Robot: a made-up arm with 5 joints. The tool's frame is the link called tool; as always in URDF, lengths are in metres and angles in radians. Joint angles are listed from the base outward.
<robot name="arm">
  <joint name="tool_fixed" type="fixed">
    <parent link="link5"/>
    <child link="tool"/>
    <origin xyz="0.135 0.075 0.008" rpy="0 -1.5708 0"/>
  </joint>
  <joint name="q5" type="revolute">
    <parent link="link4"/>
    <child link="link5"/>
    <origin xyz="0.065 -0.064 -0.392" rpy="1.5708 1.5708 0"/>
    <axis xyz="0 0 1"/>
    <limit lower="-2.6" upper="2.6"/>
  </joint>
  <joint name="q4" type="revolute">
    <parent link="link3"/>
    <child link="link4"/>
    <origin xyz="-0.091 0.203 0.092" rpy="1.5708 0 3.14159"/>
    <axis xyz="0 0 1"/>
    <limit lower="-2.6" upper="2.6"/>
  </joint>
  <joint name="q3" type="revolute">
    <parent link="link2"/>
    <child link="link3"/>
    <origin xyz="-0.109 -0.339 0.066" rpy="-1.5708 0 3.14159"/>
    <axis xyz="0 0 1"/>
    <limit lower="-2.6" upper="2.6"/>
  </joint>
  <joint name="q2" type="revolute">
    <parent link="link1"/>
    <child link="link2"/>
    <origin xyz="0.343 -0.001 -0.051" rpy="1.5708 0 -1.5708"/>
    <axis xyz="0 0 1"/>
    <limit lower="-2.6" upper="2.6"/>
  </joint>
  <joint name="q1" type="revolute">
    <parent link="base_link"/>
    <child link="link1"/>
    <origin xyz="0 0 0.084" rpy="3.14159 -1.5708 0"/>
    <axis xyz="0 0 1"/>
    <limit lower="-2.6" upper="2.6"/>
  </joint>
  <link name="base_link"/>
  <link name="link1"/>
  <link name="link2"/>
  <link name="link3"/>
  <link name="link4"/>
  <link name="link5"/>
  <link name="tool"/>
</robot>
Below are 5 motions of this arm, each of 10 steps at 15 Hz.
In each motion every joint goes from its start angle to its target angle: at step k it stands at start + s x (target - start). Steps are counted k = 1, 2, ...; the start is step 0. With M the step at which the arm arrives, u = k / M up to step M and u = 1 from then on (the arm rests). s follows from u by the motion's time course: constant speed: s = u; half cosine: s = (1 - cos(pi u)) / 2; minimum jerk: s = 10 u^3 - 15 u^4 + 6 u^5.
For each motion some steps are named. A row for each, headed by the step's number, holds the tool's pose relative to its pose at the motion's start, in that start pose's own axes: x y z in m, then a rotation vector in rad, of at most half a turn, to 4 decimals.
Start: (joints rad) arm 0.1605 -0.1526 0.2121 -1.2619 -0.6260
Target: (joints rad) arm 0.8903 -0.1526 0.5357 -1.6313 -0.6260
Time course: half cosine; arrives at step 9
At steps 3, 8, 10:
3: 0.0094 0.0175 -0.0348 0.0518 0.1303 -0.0282
8: -0.0104 0.0927 -0.1383 0.1490 0.5313 -0.0993
10: -0.0129 0.0964 -0.1424 0.1513 0.5487 -0.1019

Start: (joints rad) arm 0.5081 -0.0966 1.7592 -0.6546 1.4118
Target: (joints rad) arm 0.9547 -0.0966 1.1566 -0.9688 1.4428
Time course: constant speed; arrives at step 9
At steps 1, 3, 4, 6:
1: -0.0074 0.0158 -0.0133 0.0940 -0.0277 -0.0783
3: -0.0180 0.0472 -0.0338 0.2750 -0.0817 -0.2433
4: -0.0215 0.0621 -0.0412 0.3618 -0.1077 -0.3298
6: -0.0253 0.0894 -0.0512 0.5279 -0.1564 -0.5106

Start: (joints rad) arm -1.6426 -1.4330 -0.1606 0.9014 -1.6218
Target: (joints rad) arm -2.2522 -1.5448 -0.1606 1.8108 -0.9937
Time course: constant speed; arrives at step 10
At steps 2, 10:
2: 0.0129 -0.0248 0.0188 0.2199 -0.1837 0.0825
10: 0.0149 -0.1922 0.0706 1.1950 -0.8504 0.4319

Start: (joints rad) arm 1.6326 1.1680 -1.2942 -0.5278 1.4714
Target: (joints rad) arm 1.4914 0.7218 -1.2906 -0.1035 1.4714
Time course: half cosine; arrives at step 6
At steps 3, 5, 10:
3: -0.0643 0.0417 0.0470 -0.1147 0.3466 -0.1322
5: -0.1079 0.0904 0.0965 -0.1977 0.6394 -0.2665
10: -0.1133 0.0990 0.1045 -0.2090 0.6838 -0.2891

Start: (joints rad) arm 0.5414 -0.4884 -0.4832 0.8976 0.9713
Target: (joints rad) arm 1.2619 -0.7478 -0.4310 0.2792 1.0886
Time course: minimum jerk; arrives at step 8
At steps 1, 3, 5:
1: -0.0028 0.0004 0.0024 0.0055 -0.0082 0.0054
3: -0.0501 -0.0021 0.0413 0.1000 -0.1350 0.0936
5: -0.1327 -0.0432 0.1036 0.2864 -0.3299 0.2484

